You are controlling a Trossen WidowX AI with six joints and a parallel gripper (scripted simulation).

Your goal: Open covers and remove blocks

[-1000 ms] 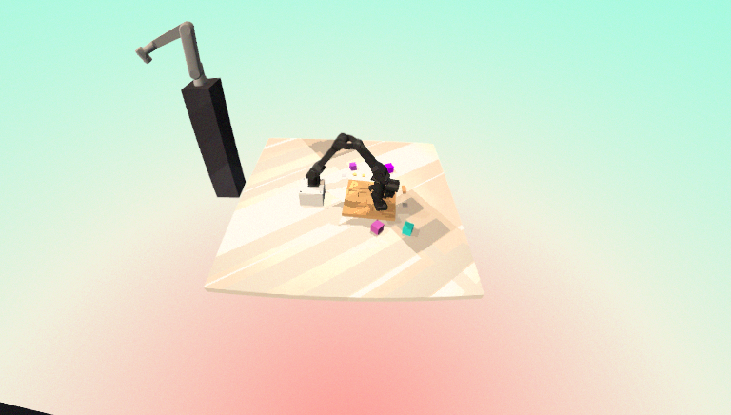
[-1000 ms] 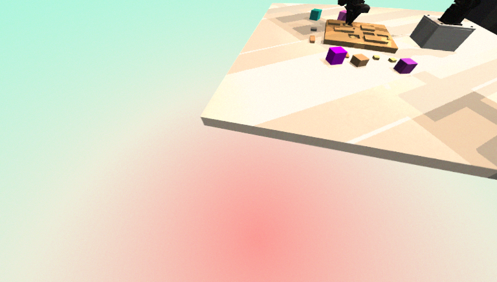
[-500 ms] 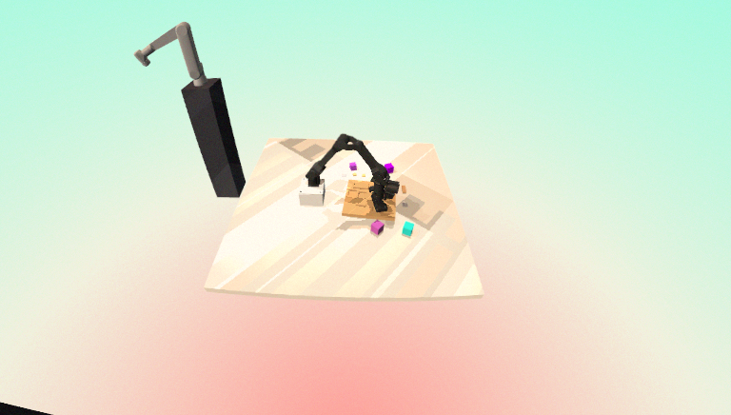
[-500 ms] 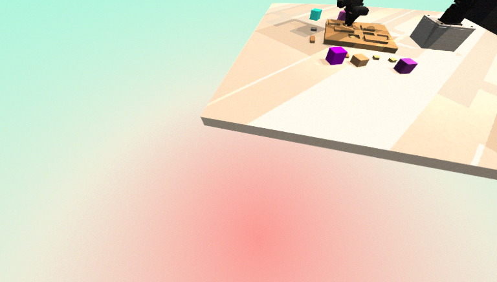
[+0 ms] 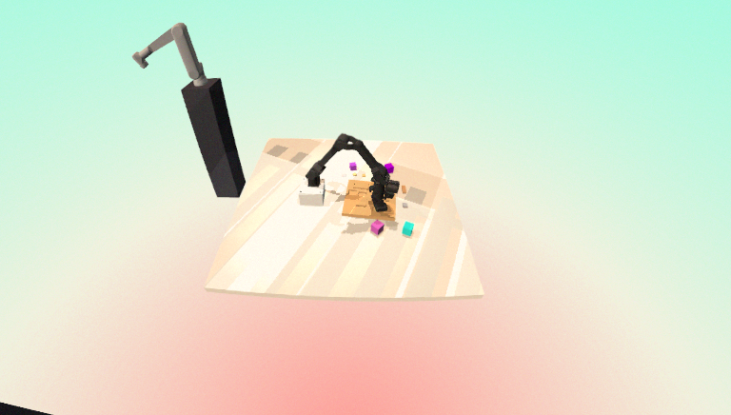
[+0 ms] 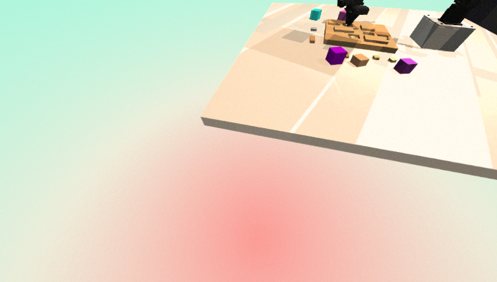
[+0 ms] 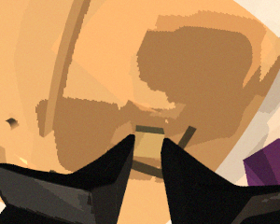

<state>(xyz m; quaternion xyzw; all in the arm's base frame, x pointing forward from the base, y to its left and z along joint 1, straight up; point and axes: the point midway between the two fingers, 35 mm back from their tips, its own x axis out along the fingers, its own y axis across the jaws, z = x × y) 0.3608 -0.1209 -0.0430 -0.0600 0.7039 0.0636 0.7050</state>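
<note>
Now: gripper tip 140 mm to the left of the magenta block, 10 mm below it and 10 mm past it. Round my gripper tip: small grey piece: 170 mm ahead, 50 mm to the left, 10 mm below; then small orange piece: 190 mm to the left, 180 mm ahead, 10 mm below; then cyan block: 160 mm ahead, 150 mm to the right, 10 mm above.
</note>
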